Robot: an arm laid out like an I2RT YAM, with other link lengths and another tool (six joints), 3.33 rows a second.
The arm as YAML. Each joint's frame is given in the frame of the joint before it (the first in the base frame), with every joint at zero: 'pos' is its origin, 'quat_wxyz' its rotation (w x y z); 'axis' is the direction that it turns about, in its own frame. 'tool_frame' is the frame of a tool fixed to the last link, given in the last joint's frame.
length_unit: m
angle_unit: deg
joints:
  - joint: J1
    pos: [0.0, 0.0, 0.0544]
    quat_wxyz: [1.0, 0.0, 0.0, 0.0]
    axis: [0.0, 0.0, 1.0]
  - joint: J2
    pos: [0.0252, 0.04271, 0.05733]
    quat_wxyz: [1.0, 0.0, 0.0, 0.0]
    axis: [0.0, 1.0, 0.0]
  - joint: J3
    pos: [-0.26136, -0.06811, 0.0]
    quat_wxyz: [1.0, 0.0, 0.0, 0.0]
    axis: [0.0, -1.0, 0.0]
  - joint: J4
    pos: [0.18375, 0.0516, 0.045]
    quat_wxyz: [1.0, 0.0, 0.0, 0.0]
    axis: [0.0, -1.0, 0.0]
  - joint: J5
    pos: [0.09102, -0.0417, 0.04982]
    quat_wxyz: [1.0, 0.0, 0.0, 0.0]
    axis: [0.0, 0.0, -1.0]
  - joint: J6
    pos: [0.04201, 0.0, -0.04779]
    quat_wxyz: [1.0, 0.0, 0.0, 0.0]
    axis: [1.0, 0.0, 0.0]
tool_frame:
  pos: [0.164, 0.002, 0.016]
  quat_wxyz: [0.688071, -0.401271, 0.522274, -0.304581]
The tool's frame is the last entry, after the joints.
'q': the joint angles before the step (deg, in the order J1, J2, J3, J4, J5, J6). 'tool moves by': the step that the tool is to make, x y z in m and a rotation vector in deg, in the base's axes. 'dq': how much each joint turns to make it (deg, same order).
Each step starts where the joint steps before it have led.
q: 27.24, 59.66, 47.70, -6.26, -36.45, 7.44
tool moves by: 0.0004, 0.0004, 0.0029, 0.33, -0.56, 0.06
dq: -0.01, -0.01, -0.01, 0.66, -0.08, 0.02
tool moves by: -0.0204, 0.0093, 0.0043, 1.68, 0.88, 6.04
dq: 0.03, 0.00, 0.00, -0.03, -6.30, -0.01
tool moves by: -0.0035, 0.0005, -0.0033, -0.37, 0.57, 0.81
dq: 0.00, -0.02, 0.02, -1.01, -0.75, -0.43
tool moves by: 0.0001, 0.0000, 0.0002, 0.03, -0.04, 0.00
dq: -0.02, 0.01, 0.00, 0.07, -0.02, 0.00
